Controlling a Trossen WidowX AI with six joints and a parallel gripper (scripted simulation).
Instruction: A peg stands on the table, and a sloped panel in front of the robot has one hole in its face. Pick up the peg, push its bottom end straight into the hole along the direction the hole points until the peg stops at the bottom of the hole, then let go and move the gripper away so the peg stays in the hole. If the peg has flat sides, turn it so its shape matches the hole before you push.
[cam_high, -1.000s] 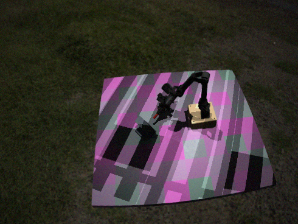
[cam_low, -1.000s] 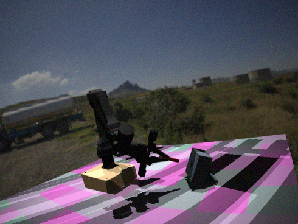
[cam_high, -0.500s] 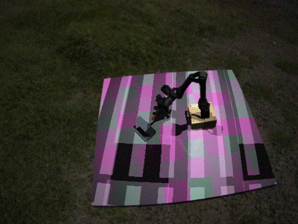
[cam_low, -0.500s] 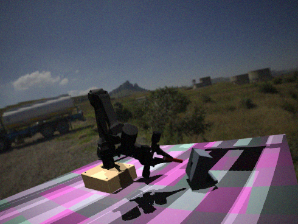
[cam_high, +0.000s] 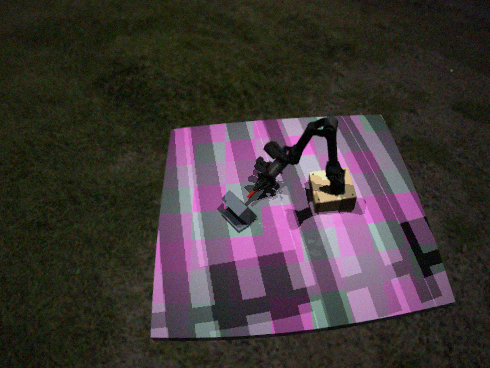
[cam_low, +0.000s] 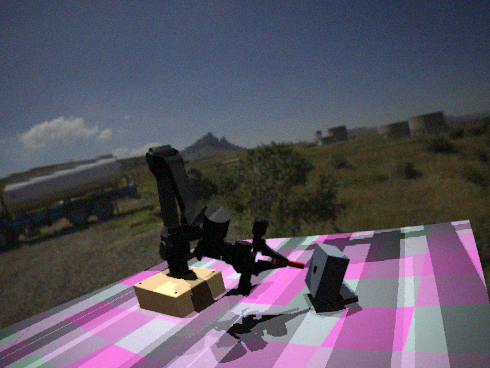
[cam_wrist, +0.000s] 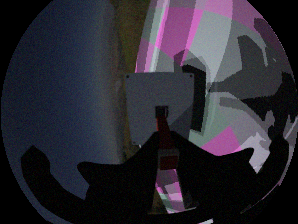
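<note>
The sloped grey panel lies 7 cm ahead of my gripper tip, 6 cm to the left of it and 4 cm below it. The rest, counted from my gripper tip: peg 1 cm behind, 1 cm to the right, 1 cm above; dark foot 9 cm ahead, 7 cm to the left, 11 cm below.
</note>
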